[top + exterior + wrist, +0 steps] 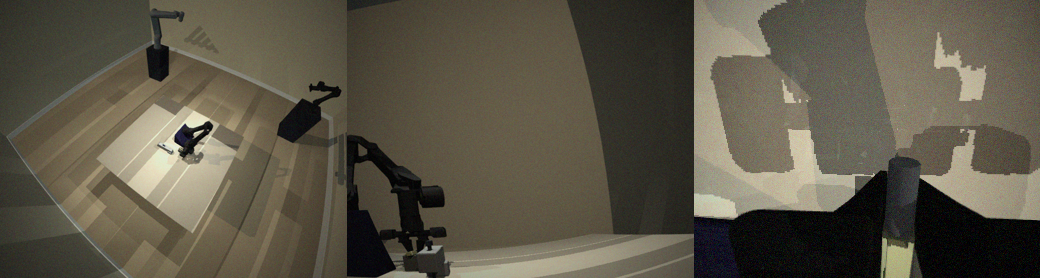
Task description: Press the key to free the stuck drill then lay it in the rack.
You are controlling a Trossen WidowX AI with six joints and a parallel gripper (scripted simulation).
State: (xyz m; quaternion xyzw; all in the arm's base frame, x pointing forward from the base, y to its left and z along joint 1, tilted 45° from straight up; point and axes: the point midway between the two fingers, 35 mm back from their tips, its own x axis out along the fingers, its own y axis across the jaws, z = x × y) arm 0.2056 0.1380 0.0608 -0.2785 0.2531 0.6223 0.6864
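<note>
Right now my gripper tip is 4 cm to the left of the drill and 3 cm below it. Also, from my gripper tip: blue key 24 cm to the right, 7 cm ahead, 4 cm above; then small dark block 5 cm to the right, 1 cm above.
</note>
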